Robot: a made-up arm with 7 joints.
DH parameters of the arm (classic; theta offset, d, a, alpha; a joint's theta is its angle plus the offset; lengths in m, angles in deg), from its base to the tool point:
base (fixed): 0 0 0 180
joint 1: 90 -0.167 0.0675 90
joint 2: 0 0.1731 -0.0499 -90
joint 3: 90 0.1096 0.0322 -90
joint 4: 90 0.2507 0.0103 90
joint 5: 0 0.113 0.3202 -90
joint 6: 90 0.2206 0.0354 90
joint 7: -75.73 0 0.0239 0
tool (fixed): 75.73 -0.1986 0 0
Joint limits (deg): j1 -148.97..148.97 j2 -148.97..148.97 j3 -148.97..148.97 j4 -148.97..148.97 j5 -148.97..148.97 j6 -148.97..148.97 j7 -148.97..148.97
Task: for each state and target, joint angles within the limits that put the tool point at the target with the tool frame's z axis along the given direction. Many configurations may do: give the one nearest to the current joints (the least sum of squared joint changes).
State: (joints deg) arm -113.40 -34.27 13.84 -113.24 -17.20 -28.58 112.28
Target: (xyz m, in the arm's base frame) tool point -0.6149 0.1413 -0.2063 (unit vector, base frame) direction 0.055 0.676 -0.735
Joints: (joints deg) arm -131.67 -24.92 50.26 -144.67 29.74 -56.51 114.50
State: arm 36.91 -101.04 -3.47 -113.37 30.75 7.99 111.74
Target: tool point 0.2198 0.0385 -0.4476 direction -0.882 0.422 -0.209
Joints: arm 9.25 -50.77 0.73 -121.14 22.92 33.81 112.52
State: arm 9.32 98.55 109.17 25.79 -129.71 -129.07 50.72
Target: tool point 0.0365 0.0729 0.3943 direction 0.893 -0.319 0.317
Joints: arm 5.62 92.10 147.33 4.77 -121.85 -105.22 48.03
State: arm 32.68 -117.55 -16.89 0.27 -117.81 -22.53 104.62
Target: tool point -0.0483 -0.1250 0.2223 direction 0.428 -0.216 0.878
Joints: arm 38.02 -148.97 -8.66 -17.15 -142.77 9.20 111.43
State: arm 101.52 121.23 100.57 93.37 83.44 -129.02 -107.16
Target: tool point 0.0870 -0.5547 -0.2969 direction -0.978 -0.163 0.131
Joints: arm 101.27 100.74 144.20 64.20 53.42 -92.80 -105.56
